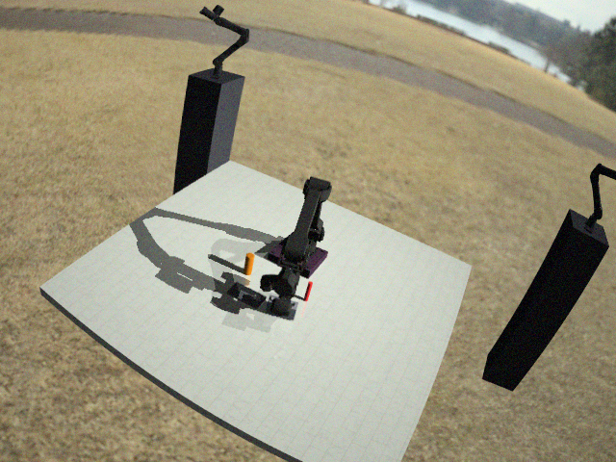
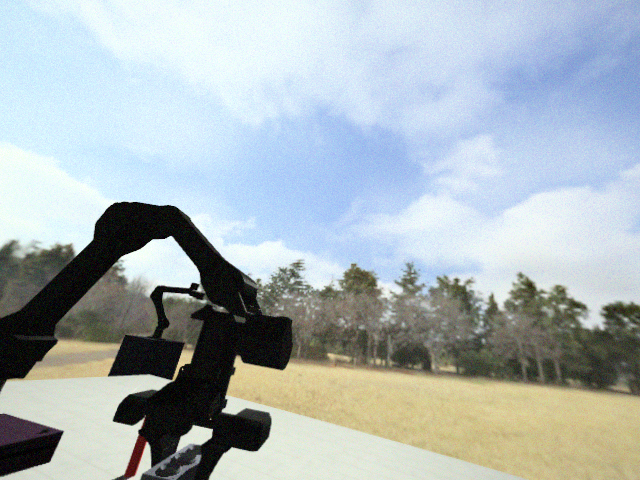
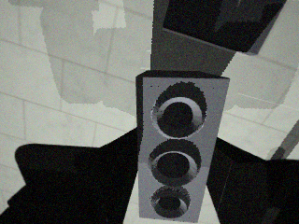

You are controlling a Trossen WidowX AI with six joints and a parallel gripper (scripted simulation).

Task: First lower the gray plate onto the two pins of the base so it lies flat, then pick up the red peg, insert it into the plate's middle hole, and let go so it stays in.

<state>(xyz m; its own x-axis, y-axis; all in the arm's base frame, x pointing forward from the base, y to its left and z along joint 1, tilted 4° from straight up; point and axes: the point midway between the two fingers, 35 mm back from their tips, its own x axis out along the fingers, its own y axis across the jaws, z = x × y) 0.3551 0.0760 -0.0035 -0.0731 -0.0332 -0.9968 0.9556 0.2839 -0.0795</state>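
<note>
Now: the gray base 130 mm to the right of my gripper tip. Also, from my gripper tip: orange cylinder (110 mm behind, 200 mm to the right, 30 mm above); then red peg (120 mm behind, 40 mm to the left, 30 mm above); then gray plate (30 mm above).
</note>
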